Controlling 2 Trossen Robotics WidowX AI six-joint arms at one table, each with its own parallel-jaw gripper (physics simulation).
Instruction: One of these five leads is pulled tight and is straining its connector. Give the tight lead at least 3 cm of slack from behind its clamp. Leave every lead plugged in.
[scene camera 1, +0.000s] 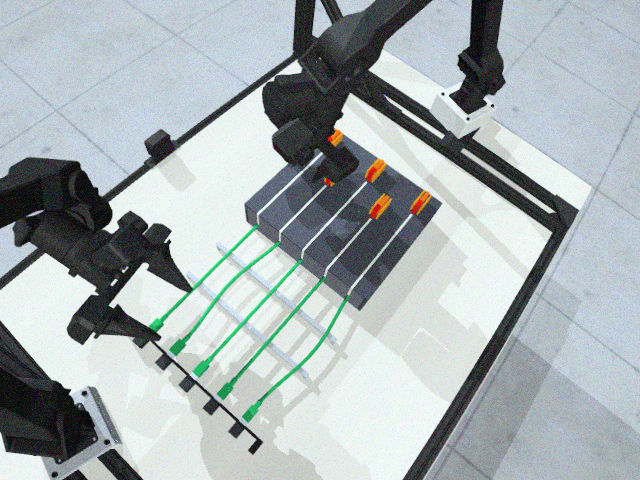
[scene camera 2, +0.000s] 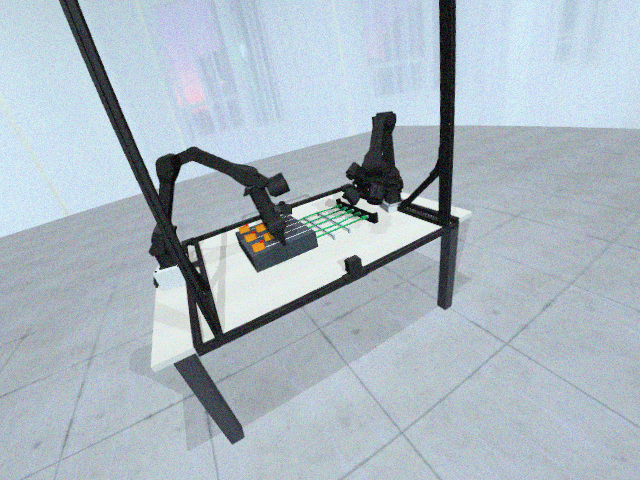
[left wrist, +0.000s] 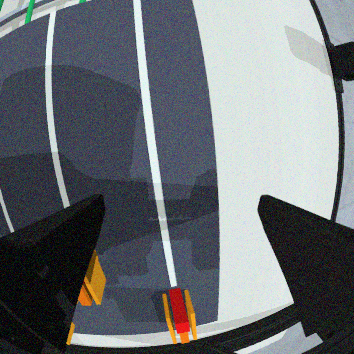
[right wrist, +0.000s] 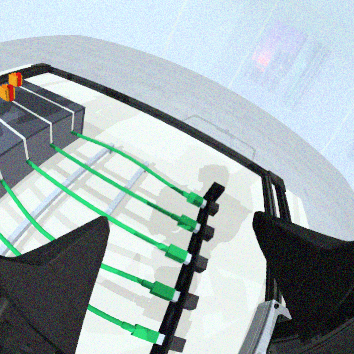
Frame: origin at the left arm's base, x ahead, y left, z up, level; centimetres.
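Seen in the pictures: left gripper, between the fingertips: (scene camera 1: 298, 165) (scene camera 2: 282, 240) (left wrist: 184, 203); right gripper, between the fingertips: (scene camera 1: 176, 314) (scene camera 2: 347, 190) (right wrist: 182, 222); left arm's base, origin of its link: (scene camera 1: 467, 100) (scene camera 2: 170, 263); right arm's base, origin of its link: (scene camera 1: 70, 432) (scene camera 2: 393, 200) (right wrist: 285, 339).
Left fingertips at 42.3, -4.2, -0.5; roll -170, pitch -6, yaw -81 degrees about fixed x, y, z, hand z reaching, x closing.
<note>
Pixels of each thing's top centre, then the offset from my left fingertips to it, as dx, dy, dz. "pt": a spot on its surface instead.
- black socket bar, a spot on its surface: (right wrist: 216, 190) pt +31.9, +36.1, -3.6
- far-left lead, a spot on its surface: (left wrist: 160, 210) pt -0.7, +1.1, -0.5
- black box, a spot on its surface: (left wrist: 345, 60) (scene camera 1: 164, 148) (scene camera 2: 350, 263) pt +19.0, -19.7, -4.0
Five leads run from orange-and-red clamps over a dark block (scene camera 1: 356, 258) (scene camera 2: 286, 253) (left wrist: 100, 115), then green to a black socket bar (right wrist: 216, 190). All five green plugs meet the bar. The far-left lead (scene camera 1: 289, 180) (left wrist: 160, 210) looks straightest in scene camera 1; the second-left and far-right green parts curve. My left gripper (left wrist: 184, 203) is open low over the block. That lead passes between its fingers in the left wrist view, ungripped, with its clamp (scene camera 1: 336, 136) (left wrist: 179, 310) below. My right gripper (scene camera 1: 175, 314) (right wrist: 182, 222) is open near the bar's left end, partly hiding leads.
Two pale grey rails (scene camera 1: 315, 325) (scene camera 1: 286, 359) lie crosswise under the green parts. The other clamps (scene camera 1: 375, 170) (scene camera 1: 380, 206) (scene camera 1: 420, 202) stand close together on the block. A black box (scene camera 1: 160, 144) (scene camera 2: 354, 266) (left wrist: 345, 60) sits at the table edge. Black frame beams border the table.
</note>
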